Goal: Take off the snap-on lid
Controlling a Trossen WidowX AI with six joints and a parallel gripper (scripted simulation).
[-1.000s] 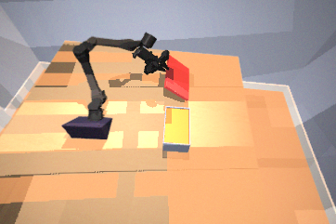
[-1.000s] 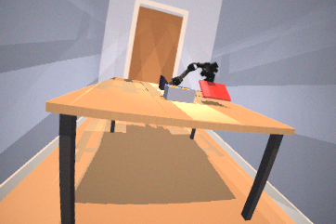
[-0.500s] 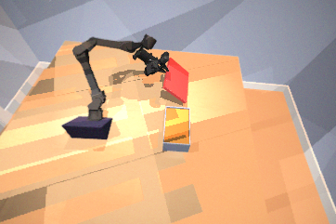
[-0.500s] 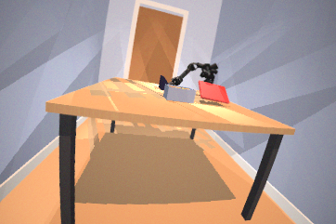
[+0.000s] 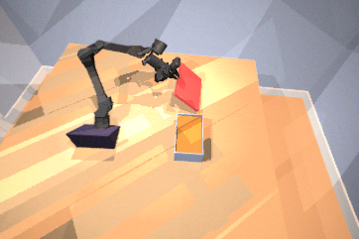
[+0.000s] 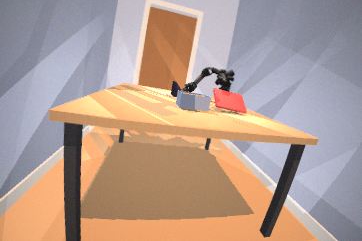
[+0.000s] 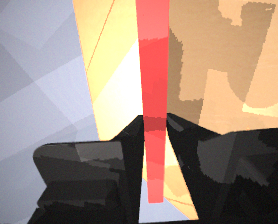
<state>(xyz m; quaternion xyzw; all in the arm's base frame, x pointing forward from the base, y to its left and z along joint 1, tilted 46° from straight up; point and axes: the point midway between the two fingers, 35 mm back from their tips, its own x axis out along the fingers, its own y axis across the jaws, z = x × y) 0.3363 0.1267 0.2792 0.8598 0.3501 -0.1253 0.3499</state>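
My gripper tip is now 60 mm short of the lid, 50 mm above it and 10 mm to the left of it. Round my gripper tip: storage box: 300 mm to the right, 90 mm below, 80 mm ahead.
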